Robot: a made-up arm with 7 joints.
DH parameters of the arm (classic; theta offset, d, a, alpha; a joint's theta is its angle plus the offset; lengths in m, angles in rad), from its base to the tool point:
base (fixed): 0 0.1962 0 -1.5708
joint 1: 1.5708 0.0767 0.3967 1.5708
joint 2: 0 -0.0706 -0.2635 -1.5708
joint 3: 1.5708 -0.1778 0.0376 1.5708
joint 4: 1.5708 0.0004 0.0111 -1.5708
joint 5: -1.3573 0 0.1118 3.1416
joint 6: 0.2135 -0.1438 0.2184 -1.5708
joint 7: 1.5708 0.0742 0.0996 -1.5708
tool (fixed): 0 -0.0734 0 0
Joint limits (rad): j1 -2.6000..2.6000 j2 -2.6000..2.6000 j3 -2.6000..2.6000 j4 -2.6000..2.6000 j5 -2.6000..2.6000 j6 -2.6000..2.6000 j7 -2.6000..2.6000
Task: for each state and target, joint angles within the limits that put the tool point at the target. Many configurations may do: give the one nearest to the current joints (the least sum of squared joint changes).
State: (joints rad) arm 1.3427 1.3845 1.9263 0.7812 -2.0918 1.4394 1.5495
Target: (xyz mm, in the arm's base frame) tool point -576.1 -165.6 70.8
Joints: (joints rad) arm 1.3354 1.0204 1.8699 0.6902 -2.1252 1.4839 1.6964
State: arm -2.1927 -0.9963 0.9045 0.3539 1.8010 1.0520 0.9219
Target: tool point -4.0 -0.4 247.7
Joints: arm -2.3716 -1.2382 0.5873 1.2428 1.9067 1.1435 0.9798
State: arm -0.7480 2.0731 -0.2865 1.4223 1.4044 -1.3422 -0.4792
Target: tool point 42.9 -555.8 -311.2
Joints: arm 0.0637 1.7068 -0.5436 0.7188 1.2535 -1.3743 -0.7606
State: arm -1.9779 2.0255 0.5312 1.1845 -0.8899 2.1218 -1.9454
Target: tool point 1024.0 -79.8 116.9
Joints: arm -1.6455 2.3191 0.5621 1.1392 -0.8111 1.5256 -1.4917
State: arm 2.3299 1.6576 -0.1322 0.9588 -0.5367 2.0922 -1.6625
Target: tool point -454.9 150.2 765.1
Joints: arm 2.0923 2.0082 -0.6703 1.3419 0.0005 1.5441 -1.8069
